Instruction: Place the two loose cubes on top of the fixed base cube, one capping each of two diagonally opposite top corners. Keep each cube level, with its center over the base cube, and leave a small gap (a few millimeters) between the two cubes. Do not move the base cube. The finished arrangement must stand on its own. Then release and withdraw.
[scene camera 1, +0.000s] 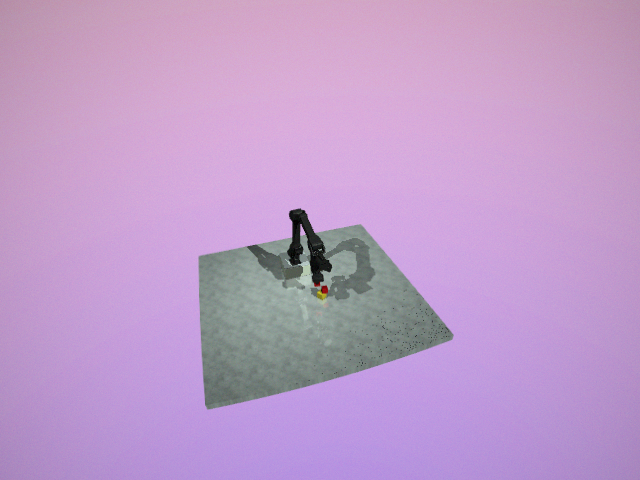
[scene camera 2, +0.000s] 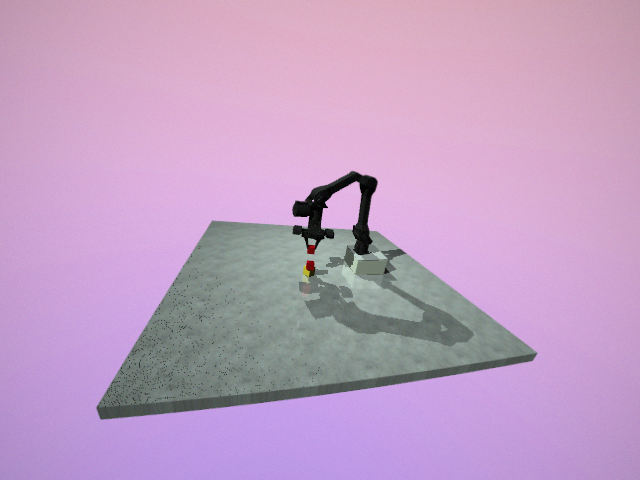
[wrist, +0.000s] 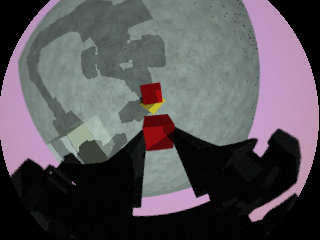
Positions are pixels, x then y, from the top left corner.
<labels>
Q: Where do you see the gripper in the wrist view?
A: At 158, 131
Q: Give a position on a red cube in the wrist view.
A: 159, 131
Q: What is the gripper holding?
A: A red cube.
</labels>
